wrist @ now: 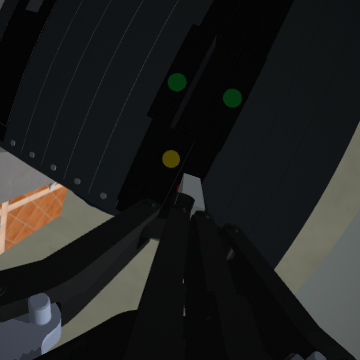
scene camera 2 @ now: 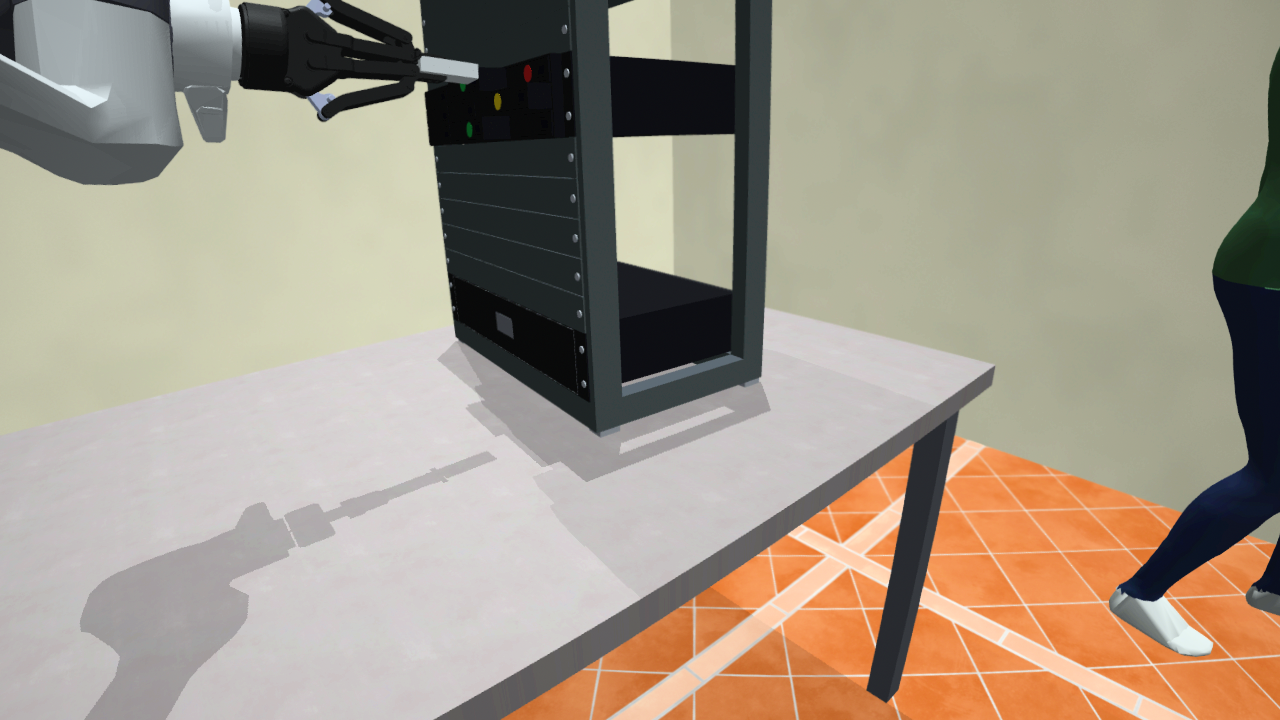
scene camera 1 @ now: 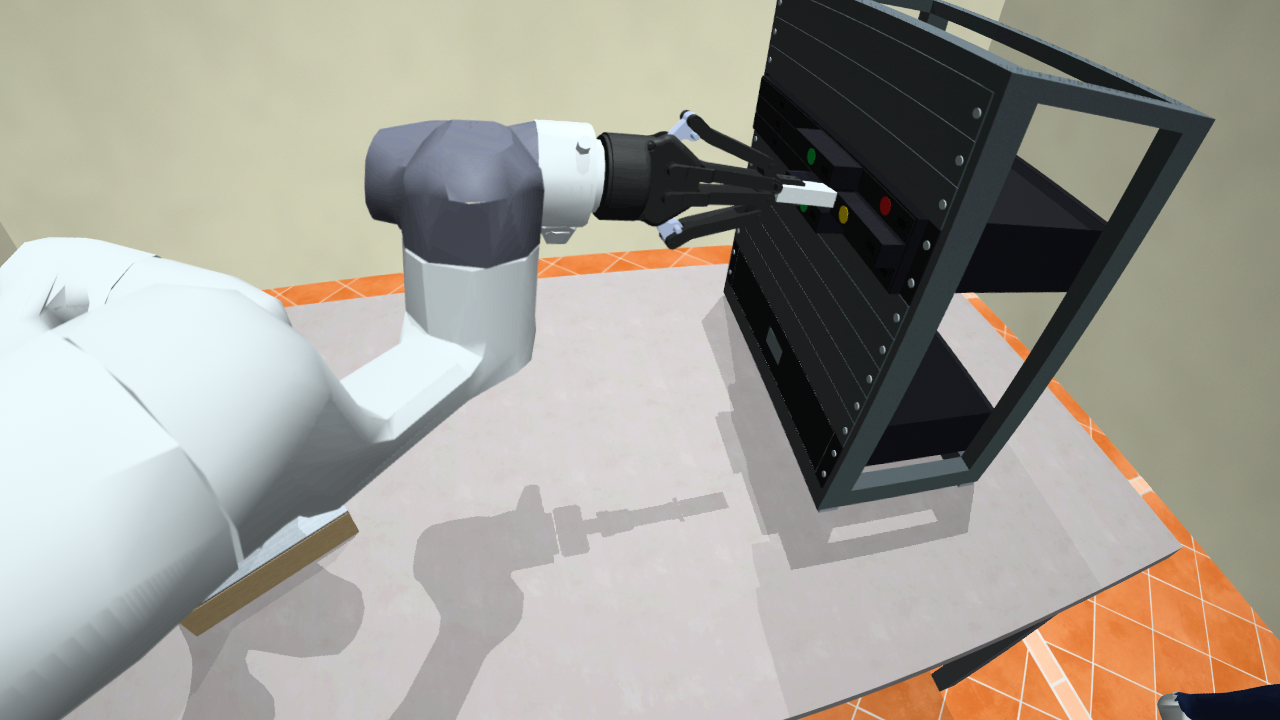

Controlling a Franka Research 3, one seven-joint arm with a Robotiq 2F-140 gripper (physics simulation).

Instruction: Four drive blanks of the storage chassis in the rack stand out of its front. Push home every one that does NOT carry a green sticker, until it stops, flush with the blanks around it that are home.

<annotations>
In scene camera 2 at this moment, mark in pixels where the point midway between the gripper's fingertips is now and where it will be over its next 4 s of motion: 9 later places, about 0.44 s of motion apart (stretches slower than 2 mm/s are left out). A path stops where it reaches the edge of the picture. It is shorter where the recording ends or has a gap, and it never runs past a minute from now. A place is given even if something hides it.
My gripper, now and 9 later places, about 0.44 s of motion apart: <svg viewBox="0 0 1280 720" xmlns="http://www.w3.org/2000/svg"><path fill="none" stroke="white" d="M472 74L461 82L461 85L462 91L471 94L480 96L485 96L495 98L504 98L511 98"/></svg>
</annotations>
